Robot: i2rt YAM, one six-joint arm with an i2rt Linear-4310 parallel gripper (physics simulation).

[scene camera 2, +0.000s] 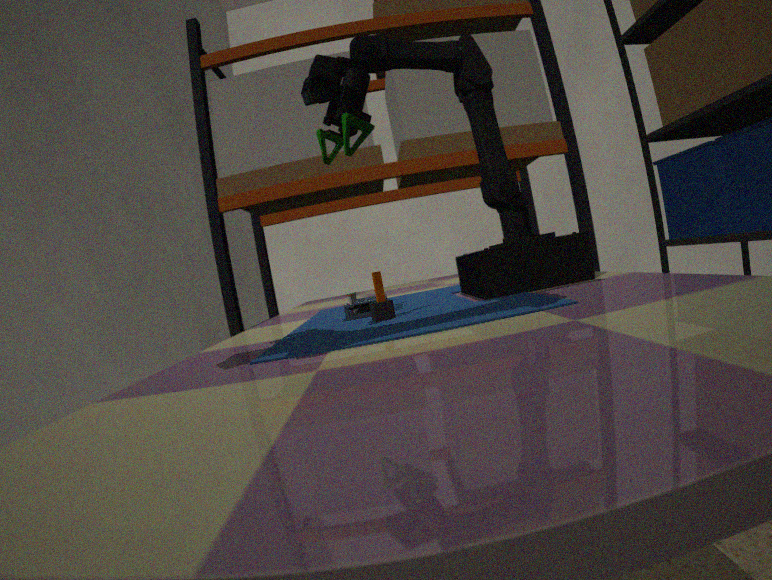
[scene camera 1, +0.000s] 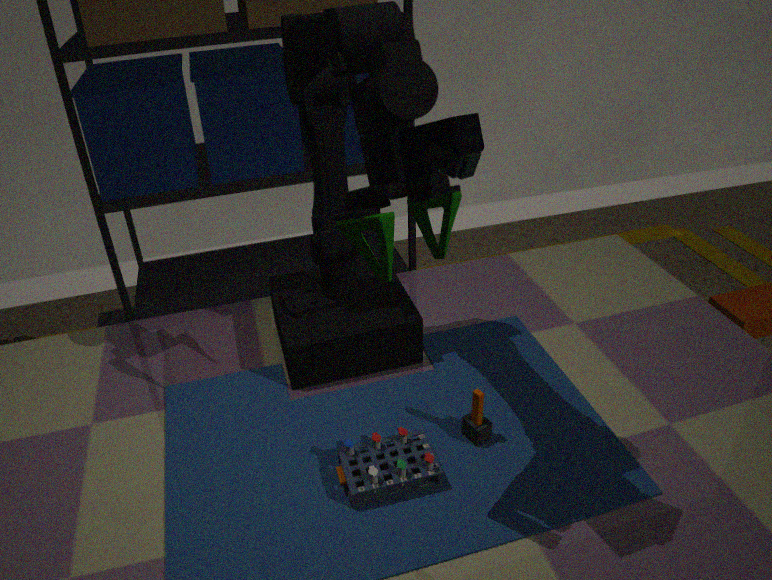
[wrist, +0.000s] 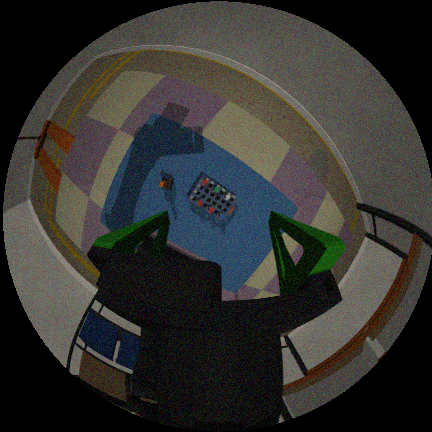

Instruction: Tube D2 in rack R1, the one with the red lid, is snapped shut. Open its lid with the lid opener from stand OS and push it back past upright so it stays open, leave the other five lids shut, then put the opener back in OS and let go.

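Places are measured from the arm's base along level axes (x ahead, y up, z right), in millimetres.
Pixels of known places: gripper, fingertip midpoint: (scene camera 2: pixel 336 160) (scene camera 1: pixel 414 270) (wrist: pixel 218 216); arm's base, origin of the base link: (scene camera 2: pixel 519 244) (scene camera 1: pixel 341 293).
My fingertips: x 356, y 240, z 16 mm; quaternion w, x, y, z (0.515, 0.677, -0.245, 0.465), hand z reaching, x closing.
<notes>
Ahead of a thing's pixels: the offset from my fingertips to its top centre. Level surfaces: height alone.
The dark tube rack {dx -12, dy -280, dz +40 mm} (scene camera 1: pixel 399 493) (scene camera 2: pixel 356 310) (wrist: pixel 202 176) lies on the blue mat {dy -328 mm} (scene camera 1: pixel 237 511) (scene camera 2: pixel 436 301) (wrist: pixel 260 200). It holds tubes with three red lids (scene camera 1: pixel 376 437) (scene camera 1: pixel 403 431) (scene camera 1: pixel 429 458), a blue lid {dx -46, dy -280, dz +80 mm} (scene camera 1: pixel 348 443), a green lid {dx +19, dy -280, dz +30 mm} (scene camera 1: pixel 401 464) and a white lid {dx +14, dy -280, dz +68 mm} (scene camera 1: pixel 373 470). Which red lid is D2, and whether each is snapped shut, is too small to tell. The orange opener {dx -28, dy -243, dz -110 mm} (scene camera 1: pixel 477 406) (scene camera 2: pixel 377 285) (wrist: pixel 163 184) stands upright in its dark stand (scene camera 1: pixel 477 431) (scene camera 2: pixel 382 311), beside the rack. My gripper (scene camera 1: pixel 415 268) (scene camera 2: pixel 338 158) (wrist: pixel 218 216) is open and empty, high above the mat.
The black arm base (scene camera 1: pixel 352 343) (scene camera 2: pixel 524 268) stands at the mat's rear edge. A dark shelf unit (scene camera 1: pixel 112 249) stands behind it. An orange-beamed shelf unit (scene camera 2: pixel 205 143) stands in the background of the second scene view. The arm's shadow falls across the mat near the stand.
</notes>
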